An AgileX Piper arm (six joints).
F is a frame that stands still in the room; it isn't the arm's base.
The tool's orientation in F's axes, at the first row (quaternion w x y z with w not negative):
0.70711 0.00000 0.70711 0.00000
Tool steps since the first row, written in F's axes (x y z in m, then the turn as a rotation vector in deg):
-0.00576 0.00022 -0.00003 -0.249 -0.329 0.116
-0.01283 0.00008 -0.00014 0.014 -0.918 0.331
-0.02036 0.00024 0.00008 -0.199 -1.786 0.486
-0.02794 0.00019 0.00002 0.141 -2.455 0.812
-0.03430 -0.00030 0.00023 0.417 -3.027 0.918
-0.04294 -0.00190 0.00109 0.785 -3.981 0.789
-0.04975 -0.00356 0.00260 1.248 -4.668 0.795
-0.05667 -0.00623 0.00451 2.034 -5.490 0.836
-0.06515 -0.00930 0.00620 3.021 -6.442 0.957
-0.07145 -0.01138 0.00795 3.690 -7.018 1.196
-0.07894 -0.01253 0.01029 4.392 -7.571 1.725
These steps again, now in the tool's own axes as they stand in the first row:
0.00003 0.00022 -0.00576 -0.116 -0.329 -0.249
0.00014 0.00008 -0.01283 -0.331 -0.918 0.014
-0.00008 0.00024 -0.02036 -0.486 -1.786 -0.199
-0.00002 0.00019 -0.02794 -0.812 -2.455 0.141
-0.00023 -0.00030 -0.03430 -0.918 -3.027 0.417
-0.00109 -0.00190 -0.04294 -0.789 -3.981 0.785
-0.00260 -0.00356 -0.04975 -0.795 -4.668 1.248
-0.00451 -0.00623 -0.05667 -0.836 -5.490 2.034
-0.00620 -0.00930 -0.06515 -0.957 -6.442 3.021
-0.00795 -0.01138 -0.07145 -1.196 -7.018 3.690
-0.01029 -0.01253 -0.07894 -1.725 -7.571 4.392

